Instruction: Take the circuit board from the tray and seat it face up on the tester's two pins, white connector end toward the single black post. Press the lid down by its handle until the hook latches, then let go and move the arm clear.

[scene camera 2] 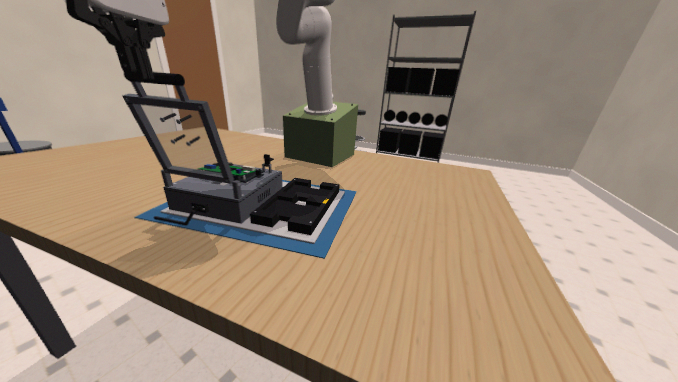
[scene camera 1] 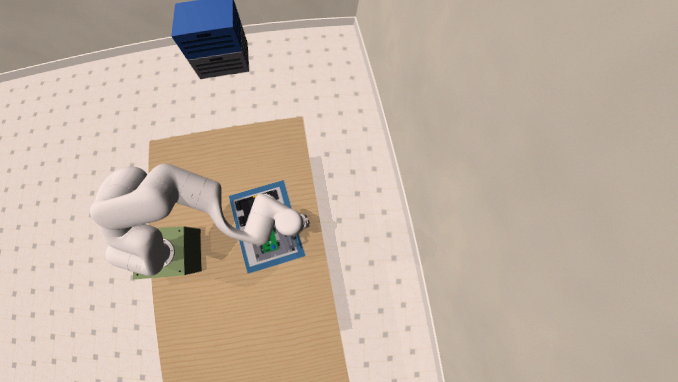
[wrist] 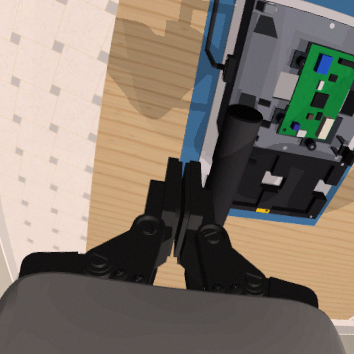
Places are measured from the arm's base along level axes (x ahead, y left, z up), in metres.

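Where they show: gripper, fingertip midpoint: [scene camera 2: 140, 80] [wrist: 179, 181]; arm's base, origin of the base link: [scene camera 2: 320, 109].
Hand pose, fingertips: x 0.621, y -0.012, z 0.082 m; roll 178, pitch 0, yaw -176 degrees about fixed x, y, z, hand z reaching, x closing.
Each offset is from my fingertips to the top centre of the thing. "spot": to the spot under its first point. Level surfaces: height alone.
The circuit board {dx -0.157, dy -0.018, dz -0.174 m} [scene camera 1: 270, 244] [scene camera 2: 239, 172] [wrist: 320, 95] lies face up on the grey tester [scene camera 2: 210, 202] [wrist: 260, 65]. Its white connector {dx -0.182, dy +0.016, dz -0.180 m} [wrist: 326, 128] is at the end near a black post {dx -0.179, dy +0.046, dz -0.183 m} [wrist: 311, 145]. The lid [scene camera 2: 212, 135] is raised steeply, with its black handle {dx -0.021, dy -0.002, dz +0.012 m} [scene camera 2: 162, 79] [wrist: 234, 150] at the top. My gripper [scene camera 2: 137, 79] [wrist: 179, 181] is shut and empty. Its fingertips are right at the handle in scene camera 2, beside it in the wrist view; contact is unclear. The hook {dx -0.235, dy +0.038, dz -0.158 m} [scene camera 2: 268, 161] [wrist: 344, 149] stands free of the lid. How the pins fit is hidden.
The black tray [scene camera 2: 267, 215] [wrist: 300, 172] lies beside the tester, without the board. Both stand on a blue-edged mat {dz -0.263 m} [scene camera 1: 251, 268] [scene camera 2: 325, 250] on the wooden table {dz -0.265 m} [scene camera 1: 240, 320] [scene camera 2: 425, 280]. The green robot base [scene camera 1: 192, 250] [scene camera 2: 320, 137] stands behind. A thin black cable {spot: dx -0.021, dy -0.038, dz -0.256 m} [scene camera 2: 175, 220] [wrist: 210, 45] leaves the tester.
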